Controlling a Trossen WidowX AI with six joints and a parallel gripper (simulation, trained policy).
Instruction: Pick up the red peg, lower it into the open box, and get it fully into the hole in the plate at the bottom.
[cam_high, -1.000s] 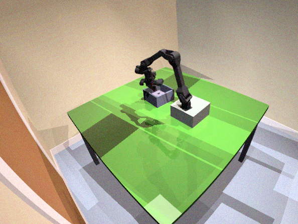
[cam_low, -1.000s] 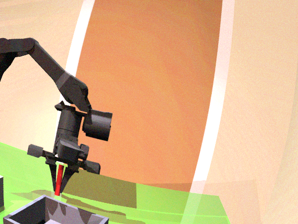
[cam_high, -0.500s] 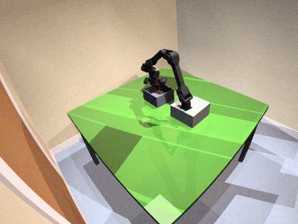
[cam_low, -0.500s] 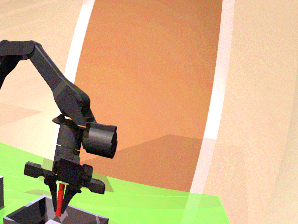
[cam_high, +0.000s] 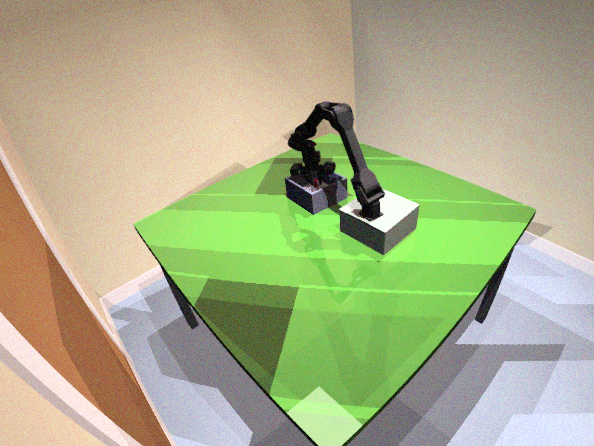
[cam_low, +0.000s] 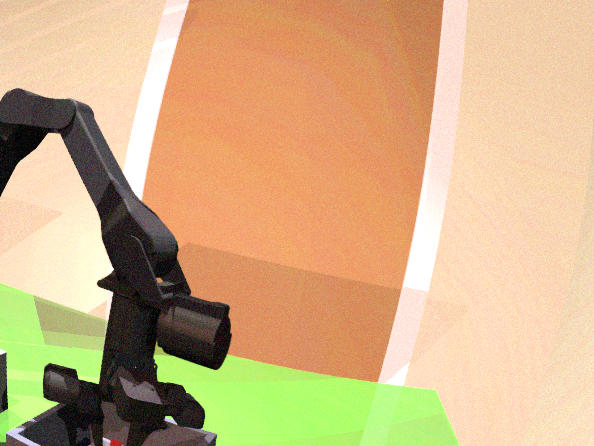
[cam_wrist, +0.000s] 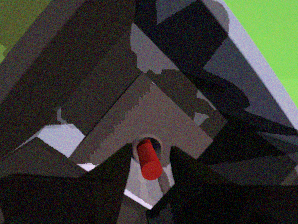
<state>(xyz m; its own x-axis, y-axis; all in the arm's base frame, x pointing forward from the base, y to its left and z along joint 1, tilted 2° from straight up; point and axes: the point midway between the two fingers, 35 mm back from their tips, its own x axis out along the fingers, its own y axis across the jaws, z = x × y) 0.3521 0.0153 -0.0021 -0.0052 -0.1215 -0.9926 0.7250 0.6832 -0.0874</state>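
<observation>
The red peg is 10 mm behind my gripper tip and 10 mm to the left of it. From my gripper tip the other things lie so: grey box (40 mm below); pale plate (20 mm below).
</observation>
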